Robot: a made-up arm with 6 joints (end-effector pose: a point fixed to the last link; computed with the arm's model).
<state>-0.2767 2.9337 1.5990 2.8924 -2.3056 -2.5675</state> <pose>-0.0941 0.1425 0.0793 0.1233 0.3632 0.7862 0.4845</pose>
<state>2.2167 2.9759 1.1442 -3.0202 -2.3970 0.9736</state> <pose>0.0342 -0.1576 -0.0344 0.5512 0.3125 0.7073 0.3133</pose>
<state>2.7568 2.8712 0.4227 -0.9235 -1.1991 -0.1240</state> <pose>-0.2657 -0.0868 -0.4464 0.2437 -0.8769 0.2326 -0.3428</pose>
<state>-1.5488 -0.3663 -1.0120 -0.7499 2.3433 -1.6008</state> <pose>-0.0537 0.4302 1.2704 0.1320 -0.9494 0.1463 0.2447</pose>
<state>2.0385 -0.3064 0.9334 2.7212 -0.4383 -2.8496</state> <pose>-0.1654 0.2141 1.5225 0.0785 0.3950 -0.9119 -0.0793</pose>
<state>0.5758 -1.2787 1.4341 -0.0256 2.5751 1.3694</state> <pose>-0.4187 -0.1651 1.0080 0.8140 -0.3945 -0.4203 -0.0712</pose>
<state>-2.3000 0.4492 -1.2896 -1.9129 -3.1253 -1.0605</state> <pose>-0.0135 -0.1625 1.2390 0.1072 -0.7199 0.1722 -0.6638</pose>
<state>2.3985 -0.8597 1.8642 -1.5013 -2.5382 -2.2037</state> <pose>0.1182 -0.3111 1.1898 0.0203 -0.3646 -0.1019 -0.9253</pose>
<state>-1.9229 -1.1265 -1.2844 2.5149 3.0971 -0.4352</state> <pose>0.3048 0.6353 0.7804 0.2775 -0.2096 0.5383 0.7676</pose>
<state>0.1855 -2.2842 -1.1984 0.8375 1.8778 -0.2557</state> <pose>-0.5043 0.0932 -0.0898 0.9246 0.2745 0.0266 0.2626</pose>
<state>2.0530 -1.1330 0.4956 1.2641 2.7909 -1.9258</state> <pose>0.1879 -0.5593 1.0834 0.9565 -0.2712 0.0358 0.1012</pose>
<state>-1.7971 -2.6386 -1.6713 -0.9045 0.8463 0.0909</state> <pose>-0.0485 -0.0546 -0.1654 0.7070 -0.6907 0.1442 0.0479</pose>
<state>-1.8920 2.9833 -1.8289 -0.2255 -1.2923 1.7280</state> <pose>0.0000 -0.3312 0.3118 0.4063 0.4740 0.7548 0.2013</pose>
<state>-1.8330 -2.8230 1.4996 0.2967 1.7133 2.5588</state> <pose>0.2302 0.5171 0.2630 0.1911 0.1833 0.7246 0.6362</pose>
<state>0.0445 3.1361 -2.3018 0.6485 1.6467 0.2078</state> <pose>0.3046 0.1933 0.1124 0.6428 -0.1335 -0.7419 0.1365</pose>
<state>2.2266 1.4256 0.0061 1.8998 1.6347 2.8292</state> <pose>-0.7965 0.6811 0.7419 0.4644 -0.5392 0.3721 0.5959</pose>
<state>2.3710 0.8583 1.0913 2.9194 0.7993 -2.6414</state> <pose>-0.8049 0.6105 0.8680 0.2044 0.7075 -0.6750 0.0453</pose>
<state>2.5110 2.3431 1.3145 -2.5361 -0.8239 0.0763</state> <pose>-0.1791 -0.0425 -0.2172 0.3260 -0.7989 -0.4270 -0.2706</pose>
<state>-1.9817 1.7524 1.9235 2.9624 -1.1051 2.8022</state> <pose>-0.0406 -0.2314 0.2245 0.9129 0.2327 -0.0980 -0.3205</pose>
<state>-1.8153 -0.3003 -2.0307 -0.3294 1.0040 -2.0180</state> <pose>0.1080 0.5548 0.9491 0.4896 0.3588 -0.7942 -0.0282</pose>
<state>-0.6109 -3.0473 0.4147 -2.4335 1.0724 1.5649</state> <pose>-0.1863 0.1411 -0.4645 0.5314 -0.4339 -0.2732 0.6743</pose>
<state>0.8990 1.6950 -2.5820 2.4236 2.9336 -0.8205</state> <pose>0.2266 0.4697 0.6215 0.8374 -0.2185 0.0899 -0.4929</pose>
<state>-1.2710 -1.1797 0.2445 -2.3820 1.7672 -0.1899</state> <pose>-0.2780 0.8513 0.9431 0.1140 0.5919 -0.4884 0.6309</pose>
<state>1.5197 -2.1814 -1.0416 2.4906 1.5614 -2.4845</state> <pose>-0.2269 -0.3556 -0.1073 0.3639 0.5359 -0.7409 0.1775</pose>
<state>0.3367 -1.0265 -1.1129 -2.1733 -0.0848 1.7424</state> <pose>-0.9538 -0.1769 0.6911 0.7275 0.0921 -0.1129 0.6704</pose>
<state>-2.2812 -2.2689 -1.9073 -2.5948 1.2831 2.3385</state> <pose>0.0322 0.0402 0.1063 0.0448 0.8924 -0.4388 -0.0952</pose>
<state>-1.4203 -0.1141 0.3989 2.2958 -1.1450 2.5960</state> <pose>-0.0302 -0.1964 1.5450 0.2068 -0.9451 0.1623 0.1942</pose>
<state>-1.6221 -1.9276 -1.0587 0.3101 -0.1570 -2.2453</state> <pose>0.0253 0.6322 -0.1131 0.6882 -0.2456 -0.4793 0.4862</pose>
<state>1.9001 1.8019 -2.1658 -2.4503 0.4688 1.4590</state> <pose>-0.1696 0.3787 0.9067 0.0112 0.1808 0.6893 0.7015</pose>
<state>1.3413 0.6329 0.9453 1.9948 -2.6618 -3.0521</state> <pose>0.1003 0.5904 1.0224 0.2802 -0.6277 -0.1415 0.7124</pose>
